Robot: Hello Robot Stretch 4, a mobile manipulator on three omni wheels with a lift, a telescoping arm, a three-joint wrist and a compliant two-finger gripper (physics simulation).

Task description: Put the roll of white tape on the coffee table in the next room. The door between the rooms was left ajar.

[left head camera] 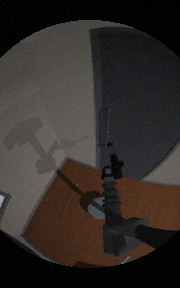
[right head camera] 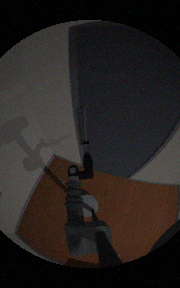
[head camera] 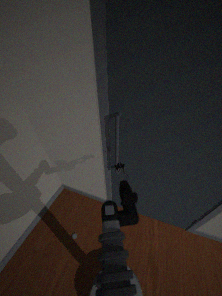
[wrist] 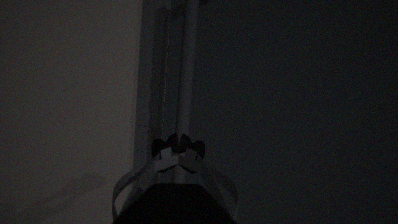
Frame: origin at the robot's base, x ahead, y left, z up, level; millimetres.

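Seen in the pictures: gripper, fingertip midpoint: (left head camera: 108,142) (right head camera: 85,140) (head camera: 119,163) (wrist: 178,145); robot's base at its link origin: (left head camera: 99,206) (right head camera: 85,204).
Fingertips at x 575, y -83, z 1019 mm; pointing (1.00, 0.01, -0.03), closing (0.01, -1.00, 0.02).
Pixels of each thing's top centre, then the offset from my fingertips to it. "pt": a spot on its surface instead. Level surfaces: height alone.
- long upright door handle at a spot on its surface: (wrist: 187,75) (head camera: 117,141) (right head camera: 84,124) pt 117 mm ahead, 5 mm right, 93 mm up
- Wooden floor at its surface level: 1046 mm down
- small pale round object at its top centre: (head camera: 74,235) 104 mm back, 506 mm left, 1022 mm down
My gripper (head camera: 119,166) (left head camera: 109,144) (right head camera: 85,143) (wrist: 178,145) is shut, its two fingertips together over the lower part of the long upright door handle (head camera: 117,137) (left head camera: 109,125) (right head camera: 85,122) (wrist: 187,75). In the wrist view the handle runs behind the fingertips; whether it touches them cannot be told. The dark door (head camera: 165,115) (left head camera: 137,95) (right head camera: 115,100) (wrist: 300,110) stands right of a pale wall. The roll of white tape and the coffee table cannot be made out.
A pale wall (head camera: 50,75) (left head camera: 65,75) (wrist: 65,90) with the robot's shadow stands on the left. Wooden floor (head camera: 170,265) (left head camera: 60,215) (right head camera: 145,215) lies below. A small pale round object (head camera: 74,236) is on the floor left of the arm. Another pale wall (head camera: 212,227) shows at the right.
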